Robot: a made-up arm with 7 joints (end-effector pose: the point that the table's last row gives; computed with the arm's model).
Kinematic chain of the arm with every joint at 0, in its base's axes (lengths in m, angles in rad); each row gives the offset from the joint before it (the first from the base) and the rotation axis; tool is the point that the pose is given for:
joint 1: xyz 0 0 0.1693 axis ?
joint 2: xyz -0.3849 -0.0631 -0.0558 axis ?
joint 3: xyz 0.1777 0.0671 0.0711 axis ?
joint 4: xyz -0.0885 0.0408 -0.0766 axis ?
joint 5: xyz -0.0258 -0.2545 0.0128 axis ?
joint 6: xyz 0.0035 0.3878 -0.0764 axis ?
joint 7: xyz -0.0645 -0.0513 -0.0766 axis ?
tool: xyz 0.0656 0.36 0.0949
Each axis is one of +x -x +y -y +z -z.
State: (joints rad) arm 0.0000 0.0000 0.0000 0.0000 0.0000 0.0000 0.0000
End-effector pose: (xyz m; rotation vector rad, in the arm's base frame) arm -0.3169 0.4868 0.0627 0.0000 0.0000 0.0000
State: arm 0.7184 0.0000 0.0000 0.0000 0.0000 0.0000 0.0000
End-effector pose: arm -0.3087 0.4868 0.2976 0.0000 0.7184 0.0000
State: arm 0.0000 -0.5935 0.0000 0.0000 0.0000 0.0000 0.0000
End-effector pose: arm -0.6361 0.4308 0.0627 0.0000 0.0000 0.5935
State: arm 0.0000 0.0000 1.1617 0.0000 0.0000 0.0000 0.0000
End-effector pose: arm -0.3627 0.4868 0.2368 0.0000 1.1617 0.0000
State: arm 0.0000 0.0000 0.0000 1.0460 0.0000 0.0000 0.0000
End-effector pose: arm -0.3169 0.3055 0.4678 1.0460 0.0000 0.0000
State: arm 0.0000 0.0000 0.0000 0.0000 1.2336 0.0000 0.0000
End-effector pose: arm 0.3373 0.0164 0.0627 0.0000 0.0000 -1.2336
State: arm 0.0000 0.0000 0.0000 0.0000 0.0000 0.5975 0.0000
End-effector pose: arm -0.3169 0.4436 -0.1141 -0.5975 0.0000 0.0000
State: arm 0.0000 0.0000 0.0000 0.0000 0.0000 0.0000 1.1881
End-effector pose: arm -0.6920 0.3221 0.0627 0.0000 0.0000 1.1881
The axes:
joint 1: +y
joint 2: -z
joint 3: +y
joint 4: +x
joint 5: -z
joint 6: -x
joint 7: +z

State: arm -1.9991 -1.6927 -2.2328 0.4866 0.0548 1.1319 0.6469
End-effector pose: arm 0.4803 0.4119 -0.6487 0.1733 1.9911 -1.0471
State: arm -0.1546 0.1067 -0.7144 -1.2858 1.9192 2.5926 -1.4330
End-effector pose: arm -0.5278 -0.1880 0.6835 1.1920 -0.7083 1.4194
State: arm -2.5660 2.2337 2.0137 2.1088 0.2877 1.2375 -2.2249
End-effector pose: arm 0.3546 0.0615 -0.0322 0.3117 1.6048 0.4726
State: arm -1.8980 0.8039 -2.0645 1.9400 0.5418 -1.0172 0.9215
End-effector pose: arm 0.3059 -0.2140 -0.1723 0.8131 1.0252 -1.9746
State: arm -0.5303 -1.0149 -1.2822 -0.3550 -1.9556 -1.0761 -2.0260
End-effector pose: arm 0.1543 0.1716 -0.2989 -0.3708 -0.9472 0.2936
